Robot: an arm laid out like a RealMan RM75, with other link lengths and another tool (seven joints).
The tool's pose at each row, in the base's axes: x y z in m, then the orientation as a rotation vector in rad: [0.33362 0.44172 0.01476 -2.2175 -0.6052 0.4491]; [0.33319 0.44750 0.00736 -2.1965 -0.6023 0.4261]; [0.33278 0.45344 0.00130 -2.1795 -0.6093 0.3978]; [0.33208 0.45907 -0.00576 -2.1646 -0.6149 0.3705]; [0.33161 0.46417 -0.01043 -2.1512 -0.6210 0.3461]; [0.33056 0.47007 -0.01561 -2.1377 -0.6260 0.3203]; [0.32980 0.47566 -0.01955 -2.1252 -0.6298 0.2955]
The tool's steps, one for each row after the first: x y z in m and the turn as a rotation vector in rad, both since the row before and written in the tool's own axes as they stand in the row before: [0.00375 0.00215 0.00835 0.0189 0.0183 -0.0123]; [0.00354 0.00123 0.00763 0.0116 0.0184 -0.0195]; [0.00303 0.00226 0.00823 0.0099 0.0182 -0.0177]; [0.00263 0.00085 0.00636 0.0084 0.0159 -0.0166]; [0.00247 0.00076 0.00749 0.0085 0.0174 -0.0164]; [0.00240 0.00011 0.00645 0.0078 0.0171 -0.0151]
